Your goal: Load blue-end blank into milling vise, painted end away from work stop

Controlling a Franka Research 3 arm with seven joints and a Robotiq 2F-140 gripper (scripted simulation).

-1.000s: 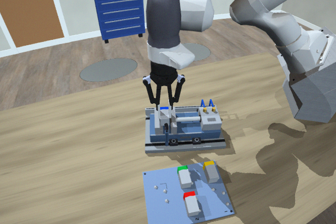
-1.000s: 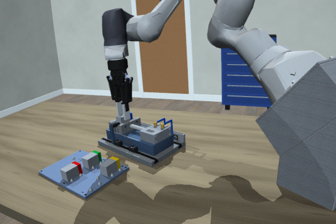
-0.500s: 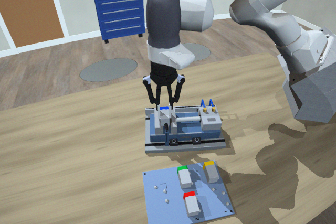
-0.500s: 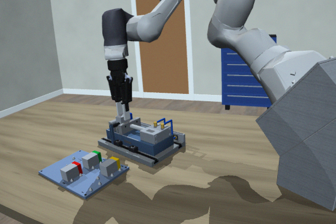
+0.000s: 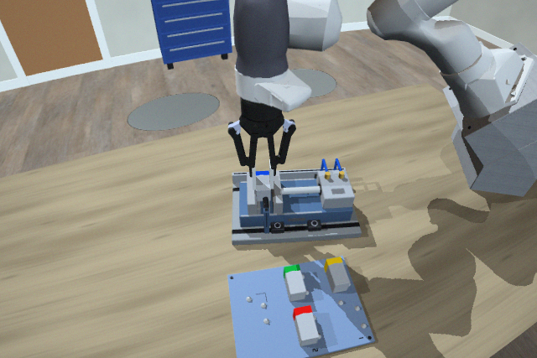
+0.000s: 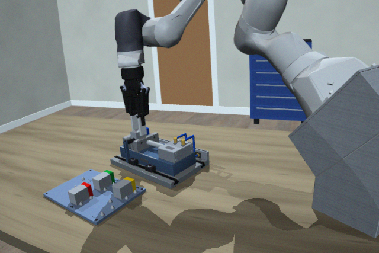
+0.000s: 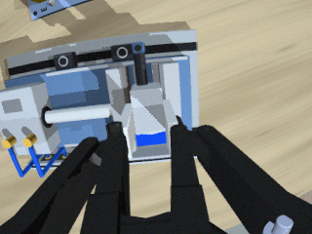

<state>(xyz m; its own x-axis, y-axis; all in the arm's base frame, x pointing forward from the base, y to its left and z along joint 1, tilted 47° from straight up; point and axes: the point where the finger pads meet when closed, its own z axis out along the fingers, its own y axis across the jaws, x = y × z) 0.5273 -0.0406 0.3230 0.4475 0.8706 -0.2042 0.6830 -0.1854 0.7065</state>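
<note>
Right now my hand is 4 cm above the blue-ended blank. The rest, counted from my hand: hosed jaw block 14 cm behind, 9 cm to the left, 6 cm below; fixed jaw 2 cm ahead, 1 cm to the right, 6 cm below; work stop rod 2 cm ahead, 4 cm to the left, 4 cm below.
</note>
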